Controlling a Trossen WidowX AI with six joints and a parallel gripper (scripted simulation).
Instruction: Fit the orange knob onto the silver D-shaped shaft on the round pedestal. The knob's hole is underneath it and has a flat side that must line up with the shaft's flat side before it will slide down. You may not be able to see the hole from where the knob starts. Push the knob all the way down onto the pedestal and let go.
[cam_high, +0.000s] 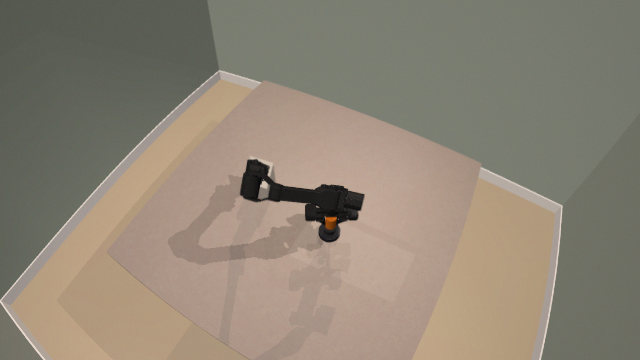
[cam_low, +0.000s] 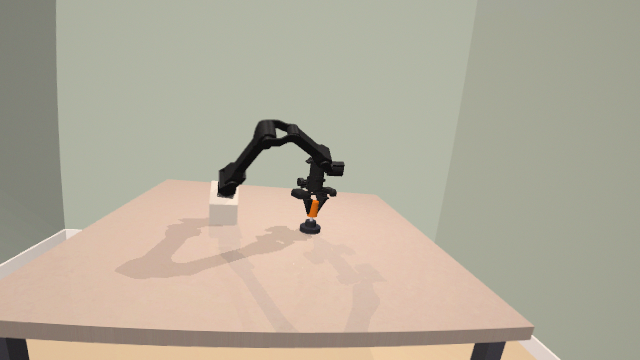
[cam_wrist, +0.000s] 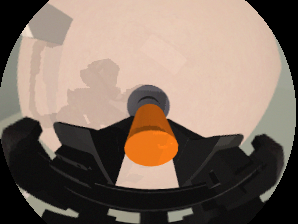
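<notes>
Right now my gripper tip is 4 cm above the round pedestal. The rest, counted from my gripper tip: orange knob: 3 cm above.
</notes>
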